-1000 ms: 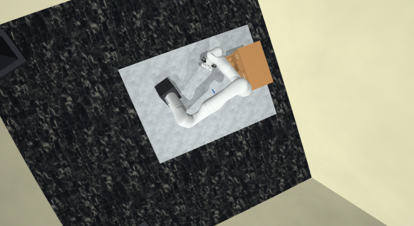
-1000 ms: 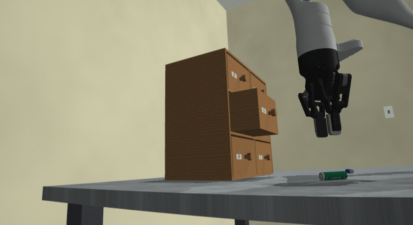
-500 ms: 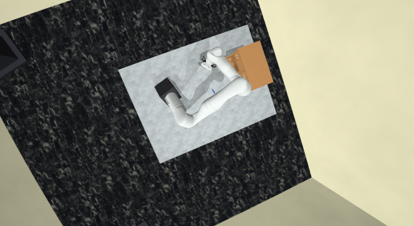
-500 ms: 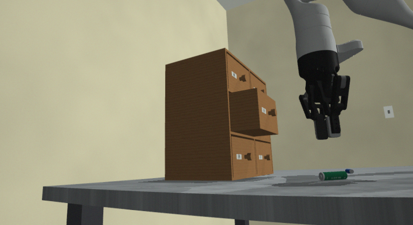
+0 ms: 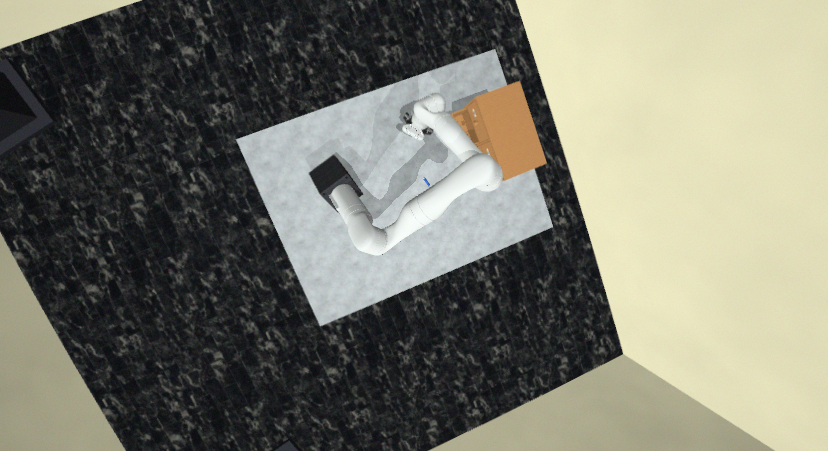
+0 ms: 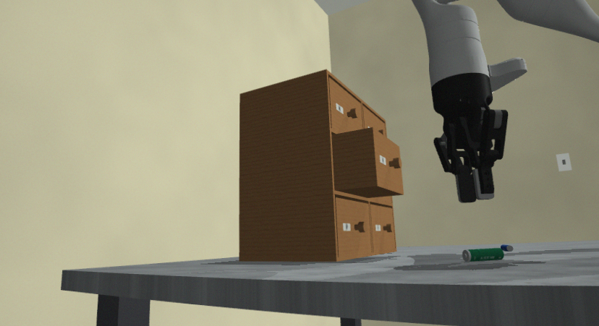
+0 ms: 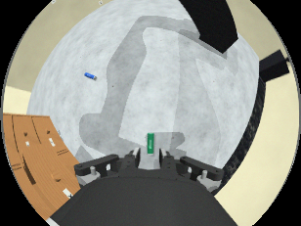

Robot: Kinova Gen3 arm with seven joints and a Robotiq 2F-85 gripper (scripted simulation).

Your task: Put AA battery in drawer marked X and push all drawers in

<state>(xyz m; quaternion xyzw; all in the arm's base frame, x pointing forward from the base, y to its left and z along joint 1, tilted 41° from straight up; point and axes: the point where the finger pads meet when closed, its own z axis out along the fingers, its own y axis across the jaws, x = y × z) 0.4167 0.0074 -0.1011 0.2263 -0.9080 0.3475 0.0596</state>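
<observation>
Right now the green AA battery is 8 cm below my hand. Round my hand: blue AA battery: 23 cm to the right, 9 cm below, 7 cm behind.
</observation>
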